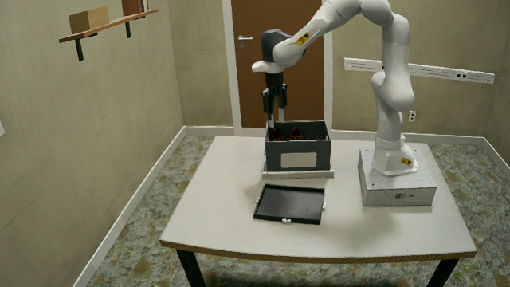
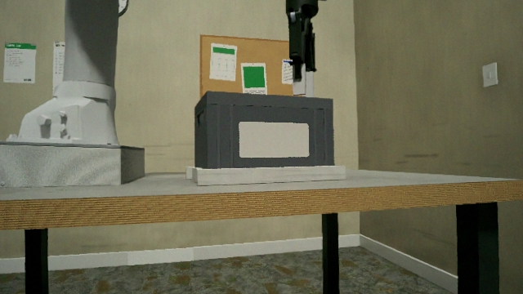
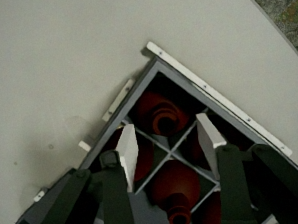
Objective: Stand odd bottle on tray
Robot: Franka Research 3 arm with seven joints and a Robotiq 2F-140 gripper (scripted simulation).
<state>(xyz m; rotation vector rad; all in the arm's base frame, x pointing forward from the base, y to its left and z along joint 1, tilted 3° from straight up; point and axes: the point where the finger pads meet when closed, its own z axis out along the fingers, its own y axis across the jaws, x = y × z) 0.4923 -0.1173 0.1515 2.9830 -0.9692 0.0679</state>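
Now: hand 100 mm past the dark grey crate, 30 mm to the right of it and 130 mm above it. The rest, counted from my hand: dark tray: 100 mm behind, 320 mm to the left, 200 mm below.
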